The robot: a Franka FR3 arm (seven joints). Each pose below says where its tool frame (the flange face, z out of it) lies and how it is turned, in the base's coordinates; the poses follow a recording.
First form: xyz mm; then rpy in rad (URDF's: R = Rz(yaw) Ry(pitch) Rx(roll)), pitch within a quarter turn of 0, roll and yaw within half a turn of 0.
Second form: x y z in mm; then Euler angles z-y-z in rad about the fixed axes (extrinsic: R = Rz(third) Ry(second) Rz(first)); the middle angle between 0 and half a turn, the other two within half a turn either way. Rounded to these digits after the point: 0 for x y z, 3 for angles.
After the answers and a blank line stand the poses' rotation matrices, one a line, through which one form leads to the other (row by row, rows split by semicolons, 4 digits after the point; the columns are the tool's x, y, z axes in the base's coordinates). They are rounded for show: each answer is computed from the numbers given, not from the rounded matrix.
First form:
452 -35 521 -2.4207 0.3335 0.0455
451 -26 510 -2.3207 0.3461 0.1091
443 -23 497 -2.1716 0.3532 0.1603
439 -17 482 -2.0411 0.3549 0.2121
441 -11 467 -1.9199 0.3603 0.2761
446 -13 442 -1.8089 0.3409 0.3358
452 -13 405 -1.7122 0.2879 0.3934
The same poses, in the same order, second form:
452 -35 521 -1.087 2.360 1.973
451 -26 510 -1.113 2.267 1.986
443 -23 497 -1.151 2.130 1.964
439 -17 482 -1.177 2.010 1.958
441 -11 467 -1.189 1.897 1.975
446 -13 442 -1.221 1.795 1.988
452 -13 405 -1.280 1.706 2.005

0.9439 -0.1817 -0.2757; 0.0430 -0.7603 0.6482; -0.3274 -0.6237 -0.7098
0.9351 -0.1725 -0.3095; 0.1024 -0.7045 0.7022; -0.3392 -0.6884 -0.6412
0.9262 -0.1914 -0.3247; 0.1498 -0.6036 0.7831; -0.3459 -0.7740 -0.5304
0.9167 -0.2074 -0.3416; 0.1974 -0.5082 0.8383; -0.3475 -0.8359 -0.4249
0.9003 -0.2255 -0.3722; 0.2551 -0.4194 0.8712; -0.3526 -0.8793 -0.3201
0.8898 -0.2290 -0.3947; 0.3106 -0.3298 0.8915; -0.3343 -0.9159 -0.2223
0.8856 -0.2056 -0.4165; 0.3676 -0.2379 0.8991; -0.2839 -0.9493 -0.1351

